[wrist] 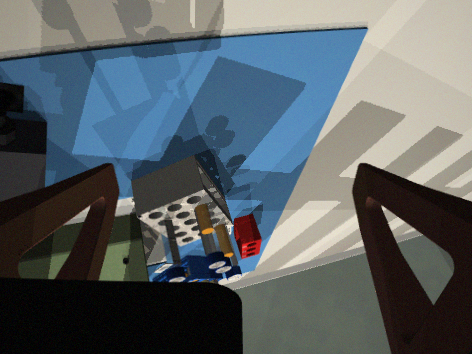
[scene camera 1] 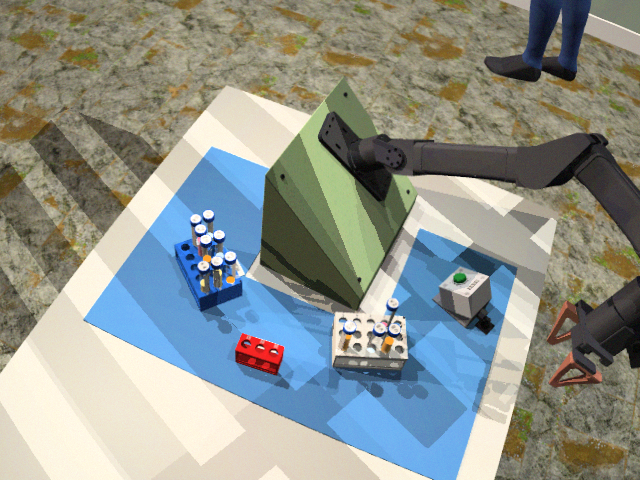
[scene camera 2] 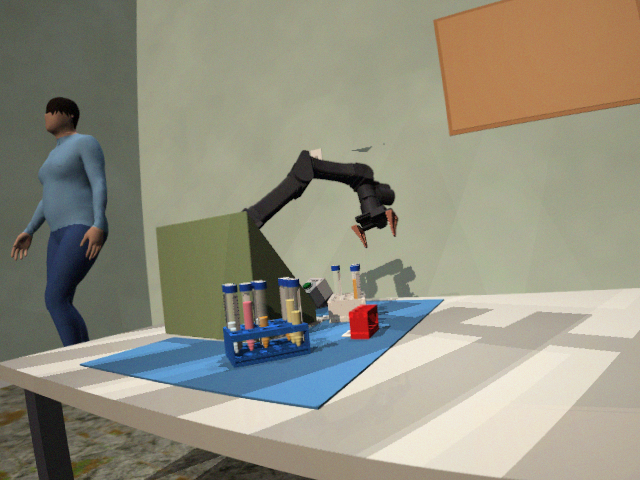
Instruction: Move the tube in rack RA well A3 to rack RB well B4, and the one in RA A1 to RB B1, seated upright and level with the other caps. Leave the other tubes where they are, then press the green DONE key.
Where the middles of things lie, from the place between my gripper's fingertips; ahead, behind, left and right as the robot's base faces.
The grey box with green button (scene camera 1: pixel 464 295) is 170 mm behind my hand, 130 mm to the right of it and 130 mm below it.
